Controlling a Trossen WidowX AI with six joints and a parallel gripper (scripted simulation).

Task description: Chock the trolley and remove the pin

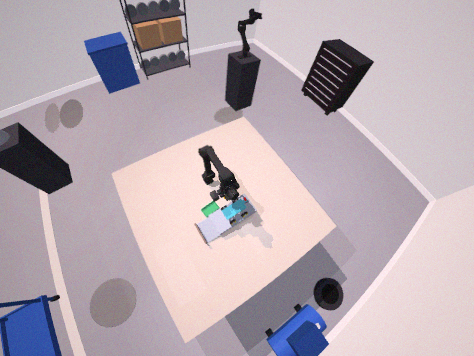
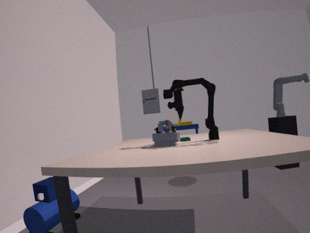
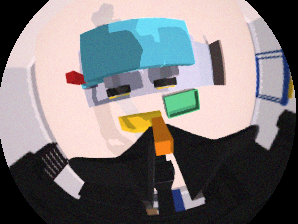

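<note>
Right now the red-headed stop pin is 9 cm ahead of my gripper tip, 11 cm to the left of it and 4 cm below it. Also, from my gripper tip: yellow chock 2 cm to the left, 1 cm below; cyan trolley 11 cm ahead, 1 cm to the left, 6 cm below.
</note>
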